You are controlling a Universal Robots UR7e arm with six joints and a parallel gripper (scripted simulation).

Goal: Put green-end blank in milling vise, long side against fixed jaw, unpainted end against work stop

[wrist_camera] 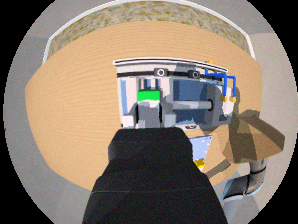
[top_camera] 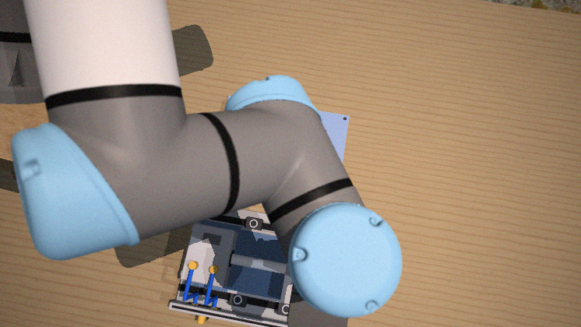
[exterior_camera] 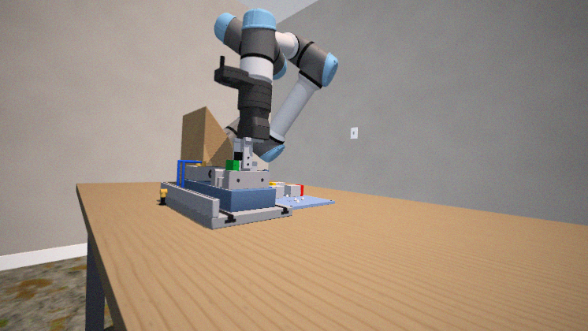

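The green-ended blank is 20 mm below my hand. The rest, counted from my hand: work stop rod (50 mm to the left, 30 mm below); then fixed jaw (30 mm ahead, 40 mm below); then hose block (170 mm behind, 40 mm below).
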